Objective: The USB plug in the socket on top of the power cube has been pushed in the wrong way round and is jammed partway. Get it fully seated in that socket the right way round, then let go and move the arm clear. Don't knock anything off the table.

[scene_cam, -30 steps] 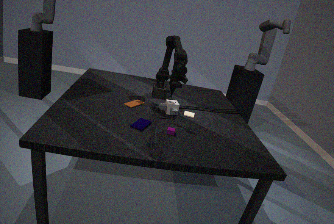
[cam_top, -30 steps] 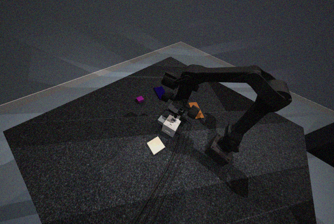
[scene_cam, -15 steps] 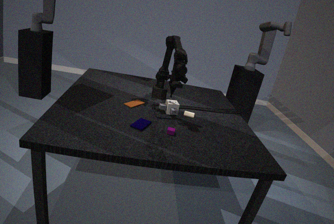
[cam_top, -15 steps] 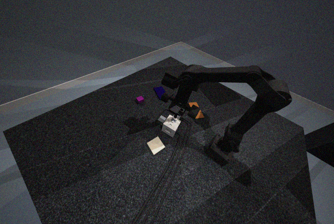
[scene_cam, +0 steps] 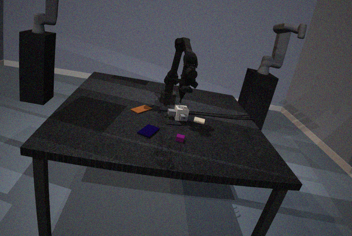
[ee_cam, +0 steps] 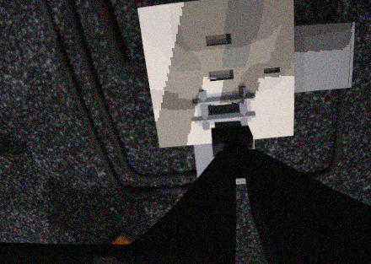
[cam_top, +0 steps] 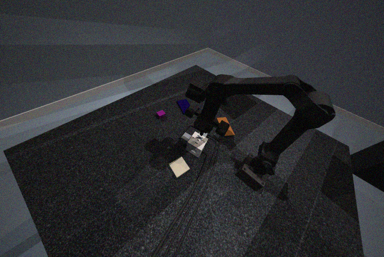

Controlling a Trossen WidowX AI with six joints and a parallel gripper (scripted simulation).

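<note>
Now: gripper tip 20 mm above the dark USB plug. From my gripper tip the other things lie so: cream block: 150 mm to the left, 130 mm below, 10 mm behind; then magenta cube: 290 mm ahead, 120 mm below; then orange flat tile: 230 mm to the right, 130 mm below, 40 mm behind.
</note>
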